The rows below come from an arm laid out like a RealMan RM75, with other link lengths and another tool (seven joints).
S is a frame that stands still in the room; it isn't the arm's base.
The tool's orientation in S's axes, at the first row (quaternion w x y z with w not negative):
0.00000 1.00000 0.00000 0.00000
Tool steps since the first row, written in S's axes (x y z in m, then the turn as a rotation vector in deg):
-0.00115 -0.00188 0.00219 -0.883 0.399 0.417
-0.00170 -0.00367 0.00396 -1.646 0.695 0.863
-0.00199 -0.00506 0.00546 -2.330 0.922 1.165
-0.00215 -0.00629 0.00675 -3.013 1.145 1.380
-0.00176 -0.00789 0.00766 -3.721 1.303 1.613
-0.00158 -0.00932 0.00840 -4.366 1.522 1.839
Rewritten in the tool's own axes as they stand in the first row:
-0.00115 0.00188 -0.00219 -0.883 -0.399 -0.417
-0.00170 0.00367 -0.00396 -1.646 -0.695 -0.863
-0.00199 0.00506 -0.00546 -2.330 -0.922 -1.165
-0.00215 0.00629 -0.00675 -3.013 -1.145 -1.380
-0.00176 0.00789 -0.00766 -3.721 -1.303 -1.613
-0.00158 0.00932 -0.00840 -4.366 -1.522 -1.839

